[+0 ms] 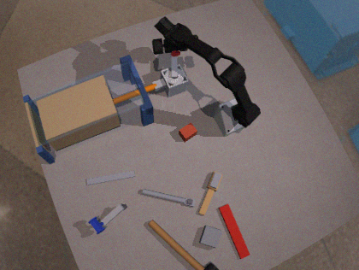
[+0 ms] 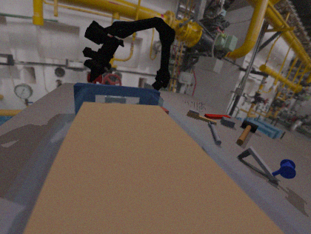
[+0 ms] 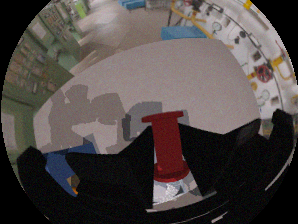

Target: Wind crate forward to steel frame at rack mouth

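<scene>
Right now my gripper tip is 5 cm to the right of the red-knobbed crank, 3 cm above it and 2 cm short of it. Also, from my gripper tip: blue steel frame: 21 cm ahead, 10 cm to the left, 3 cm below; red knob: 2 cm to the left; grey winch: 10 cm to the left, 10 cm below, 3 cm ahead.
</scene>
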